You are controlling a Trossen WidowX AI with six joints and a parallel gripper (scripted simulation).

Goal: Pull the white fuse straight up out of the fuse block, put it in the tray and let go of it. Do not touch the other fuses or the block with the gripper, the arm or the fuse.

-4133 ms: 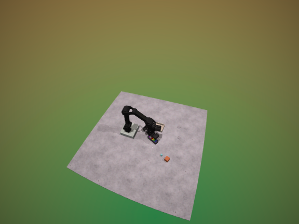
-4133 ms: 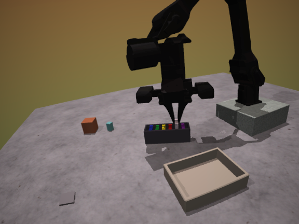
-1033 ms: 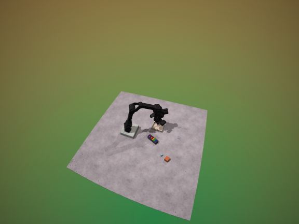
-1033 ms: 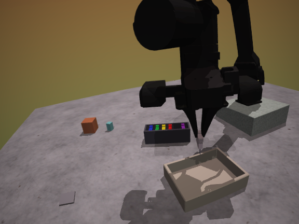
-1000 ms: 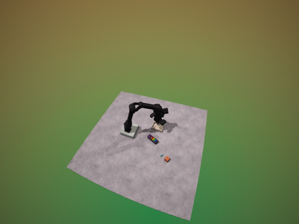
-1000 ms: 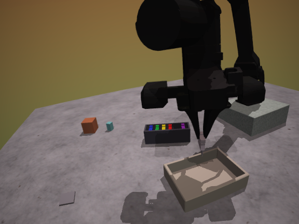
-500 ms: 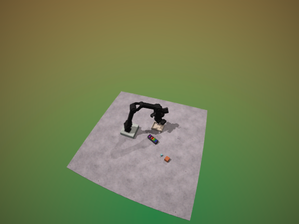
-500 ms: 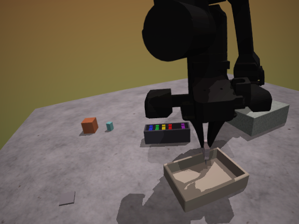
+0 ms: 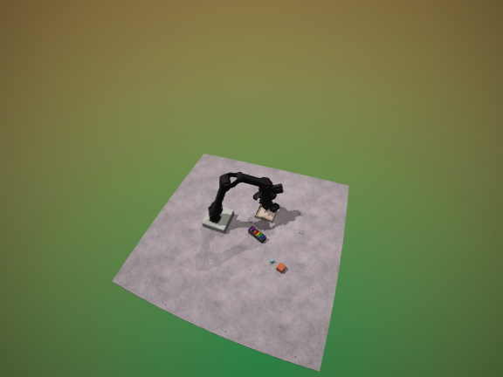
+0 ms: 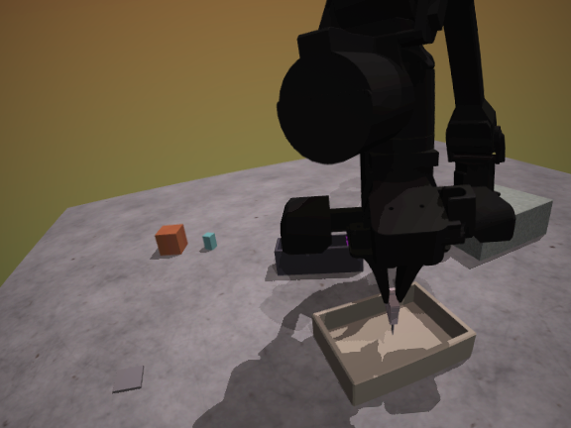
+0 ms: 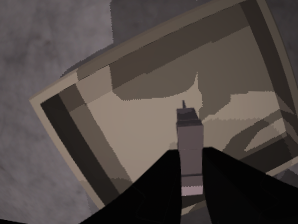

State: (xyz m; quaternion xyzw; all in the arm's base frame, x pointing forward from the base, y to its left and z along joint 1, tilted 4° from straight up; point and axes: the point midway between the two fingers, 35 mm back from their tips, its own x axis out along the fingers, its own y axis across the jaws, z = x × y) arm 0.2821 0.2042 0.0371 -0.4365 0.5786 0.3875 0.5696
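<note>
Right now my gripper tip is 1 cm above the white fuse. From my gripper tip the other things lie so: tray (6 cm below); teal cube (31 cm to the right, 17 cm ahead, 5 cm below); orange cube (34 cm to the right, 24 cm ahead, 4 cm below).
</note>
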